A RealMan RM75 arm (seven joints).
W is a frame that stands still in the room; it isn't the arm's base.
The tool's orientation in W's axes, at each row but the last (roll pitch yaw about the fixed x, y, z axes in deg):
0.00 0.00 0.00
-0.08 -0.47 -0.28
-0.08 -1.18 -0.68
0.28 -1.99 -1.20
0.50 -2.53 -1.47
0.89 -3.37 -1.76
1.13 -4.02 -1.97
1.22 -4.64 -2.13
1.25 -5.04 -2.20
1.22 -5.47 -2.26
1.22 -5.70 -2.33
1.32 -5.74 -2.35
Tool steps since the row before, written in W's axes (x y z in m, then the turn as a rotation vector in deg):
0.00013 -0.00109 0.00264 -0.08 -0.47 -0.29
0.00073 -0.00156 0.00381 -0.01 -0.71 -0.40
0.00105 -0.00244 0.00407 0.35 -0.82 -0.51
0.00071 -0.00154 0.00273 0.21 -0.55 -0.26
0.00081 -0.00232 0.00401 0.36 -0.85 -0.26
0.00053 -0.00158 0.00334 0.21 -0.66 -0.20
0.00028 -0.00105 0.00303 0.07 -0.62 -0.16
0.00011 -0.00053 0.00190 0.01 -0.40 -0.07
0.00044 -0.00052 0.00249 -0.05 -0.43 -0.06
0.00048 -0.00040 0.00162 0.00 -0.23 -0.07
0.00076 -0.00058 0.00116 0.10 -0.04 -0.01
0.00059 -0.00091 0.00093 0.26 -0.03 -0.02
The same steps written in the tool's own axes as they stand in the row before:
0.00013 -0.00109 0.00264 -0.08 -0.47 -0.29
0.00077 -0.00156 0.00380 -0.01 -0.71 -0.40
0.00116 -0.00243 0.00404 0.35 -0.82 -0.52
0.00084 -0.00151 0.00271 0.21 -0.55 -0.26
0.00105 -0.00226 0.00399 0.37 -0.84 -0.27
0.00077 -0.00151 0.00332 0.22 -0.66 -0.20
0.00053 -0.00098 0.00302 0.08 -0.62 -0.15
0.00028 -0.00049 0.00189 0.02 -0.40 -0.06
0.00068 -0.00045 0.00245 -0.04 -0.43 -0.05
0.00065 -0.00035 0.00157 0.00 -0.23 -0.07
0.00089 -0.00053 0.00109 0.10 -0.04 -0.02
0.00072 -0.00086 0.00088 0.26 -0.02 -0.05

